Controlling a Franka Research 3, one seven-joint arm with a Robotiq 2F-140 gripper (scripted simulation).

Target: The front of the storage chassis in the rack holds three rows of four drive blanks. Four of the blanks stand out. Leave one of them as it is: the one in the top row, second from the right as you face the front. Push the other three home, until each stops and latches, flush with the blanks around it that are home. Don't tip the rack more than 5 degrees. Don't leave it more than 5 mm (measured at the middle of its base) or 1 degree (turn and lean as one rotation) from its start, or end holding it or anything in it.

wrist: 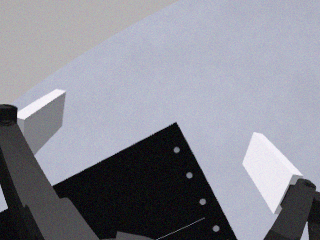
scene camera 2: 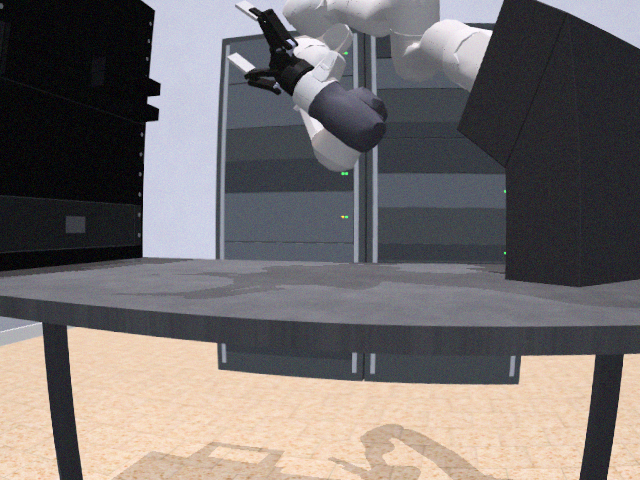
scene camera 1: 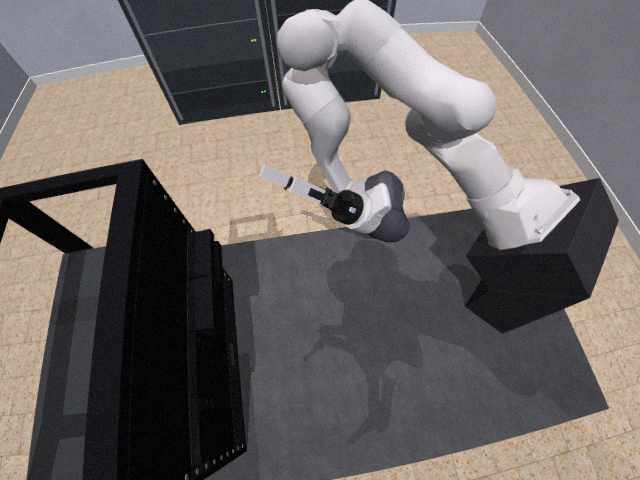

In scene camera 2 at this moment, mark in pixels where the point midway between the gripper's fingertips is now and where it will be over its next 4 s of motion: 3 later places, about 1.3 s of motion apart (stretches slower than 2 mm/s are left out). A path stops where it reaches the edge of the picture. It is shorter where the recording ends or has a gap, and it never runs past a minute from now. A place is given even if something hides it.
My gripper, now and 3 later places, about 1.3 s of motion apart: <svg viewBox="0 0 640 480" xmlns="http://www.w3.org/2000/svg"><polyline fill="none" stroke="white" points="235,30 221,65 222,78 221,76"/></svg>
